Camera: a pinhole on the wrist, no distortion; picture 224 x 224 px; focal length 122.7 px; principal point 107.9 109.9 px. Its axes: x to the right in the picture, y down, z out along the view. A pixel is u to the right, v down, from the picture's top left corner.
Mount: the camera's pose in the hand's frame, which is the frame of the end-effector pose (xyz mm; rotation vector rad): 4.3 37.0 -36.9 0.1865 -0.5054 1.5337
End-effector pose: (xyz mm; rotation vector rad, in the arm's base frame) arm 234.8 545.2 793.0 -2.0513 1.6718 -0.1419
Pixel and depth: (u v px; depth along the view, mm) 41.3 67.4 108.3
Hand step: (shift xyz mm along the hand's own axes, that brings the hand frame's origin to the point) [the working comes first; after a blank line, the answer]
In the camera's frame: -58.8 -37.5 108.3

22.2 -63.9 41.2
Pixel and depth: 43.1 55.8 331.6
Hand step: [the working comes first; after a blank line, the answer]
In the camera's frame: -175.1 -146.2 331.6

89.6 -268.9 210.4
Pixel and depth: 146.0 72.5 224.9
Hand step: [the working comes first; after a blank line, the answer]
In the camera's frame: 69.8 -68.6 224.9

24.5 1.6 205.0
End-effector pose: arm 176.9 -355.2 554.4 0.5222 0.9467 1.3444
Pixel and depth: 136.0 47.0 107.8
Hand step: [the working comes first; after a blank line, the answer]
In the camera's frame: 24.7 -55.3 107.8

36.3 11.0 79.7
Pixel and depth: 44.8 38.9 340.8
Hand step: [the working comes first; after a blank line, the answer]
In the camera's frame: -175.3 -197.2 340.8

137.8 -275.3 228.4
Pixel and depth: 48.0 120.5 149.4
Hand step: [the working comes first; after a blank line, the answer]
In the camera's frame: -72.9 12.9 149.4

-34.7 -91.7 61.7
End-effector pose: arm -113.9 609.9 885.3 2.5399 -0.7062 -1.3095
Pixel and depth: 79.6 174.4 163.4
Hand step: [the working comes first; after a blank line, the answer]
In the camera's frame: -37.7 85.9 163.4

-110.4 -62.3 74.8
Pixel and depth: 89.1 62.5 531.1
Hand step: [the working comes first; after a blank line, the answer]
In the camera's frame: -81.4 -205.2 531.1

104.4 -271.4 438.1
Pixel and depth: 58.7 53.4 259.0
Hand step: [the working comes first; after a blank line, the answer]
In the camera's frame: -103.9 -119.3 259.0

74.5 -172.4 171.2
